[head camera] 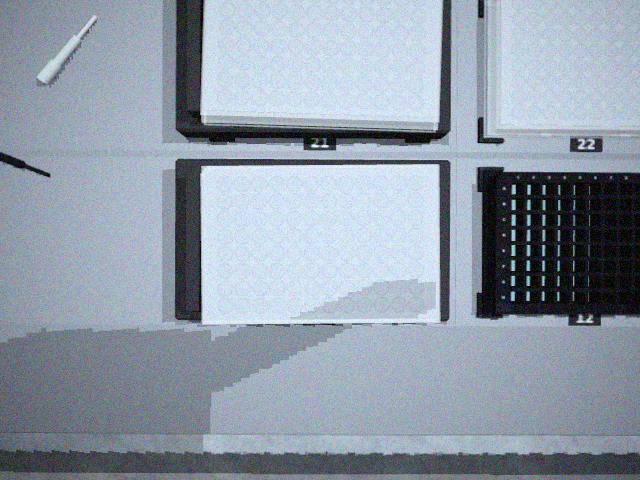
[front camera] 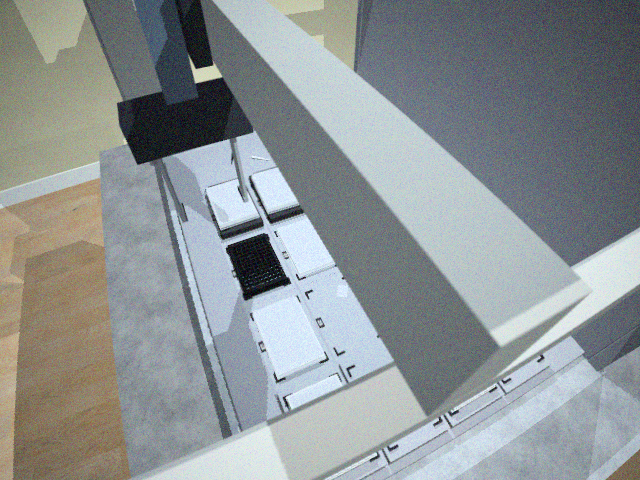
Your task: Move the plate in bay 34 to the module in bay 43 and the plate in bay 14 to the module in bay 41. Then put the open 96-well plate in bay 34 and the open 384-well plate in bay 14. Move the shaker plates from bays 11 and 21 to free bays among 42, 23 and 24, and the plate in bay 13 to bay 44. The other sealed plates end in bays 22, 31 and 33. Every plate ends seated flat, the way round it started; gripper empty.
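Places are measured from the robot's base along level axes (x back, y right, z up), in metres.
Pixels of known places: gripper, fingertip midpoint: [front camera: 213,205]; robot's base, origin of the base link: [head camera: 214,311] [front camera: 209,199].
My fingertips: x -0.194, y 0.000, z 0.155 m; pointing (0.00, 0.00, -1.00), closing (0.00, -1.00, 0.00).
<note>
For each thing: its top centre in the pictures, then the offset to it from my fingertips. "pt": a spot on its surface instead.
- white sealed plate, middle of its top: [head camera: 320,244] [front camera: 230,199] dx +0.129, dy -0.042, dz -0.118 m
- black open 96-well plate, middle of its top: [head camera: 602,243] [front camera: 256,261] dx -0.034, dy -0.043, dz -0.141 m
- bay 13, surface spot: [front camera: 289,338] pt dx -0.209, dy -0.043, dz -0.141 m
- bay 14, surface spot: [front camera: 312,393] pt dx -0.312, dy -0.039, dz -0.126 m
- white pen-like tool, middle of its top: [head camera: 63,44] [front camera: 261,156] dx +0.282, dy -0.159, dz -0.147 m
- thin black tool, surface spot: [head camera: 23,164] pt dx +0.309, dy -0.089, dz -0.152 m
- small white piece, middle of its top: [front camera: 342,290] dx -0.157, dy -0.169, dz -0.154 m
My gripper [front camera: 215,210] is open and empty, its two jaws hanging apart above the bay 11 shaker. A white sealed plate [front camera: 230,206] [head camera: 320,232] lies on that shaker, and another [front camera: 275,188] [head camera: 320,56] on the bay 21 shaker. The black open 96-well plate [front camera: 257,266] [head camera: 568,242] sits in bay 12, a sealed plate [front camera: 305,248] [head camera: 573,67] in bay 22. Sealed plates also show in bay 13 [front camera: 289,338] and, partly, in bay 14 [front camera: 312,393]. The open 384-well plate and the bays 41 to 44 are hidden behind the beam in the front view.
The gantry beam [front camera: 372,170] crosses the front view and hides the deck's right part. A white pen-like tool [front camera: 259,158] [head camera: 64,51] and a thin black tool [head camera: 23,164] lie left of the shakers. A small white piece [front camera: 342,290] lies in bay 23.
</note>
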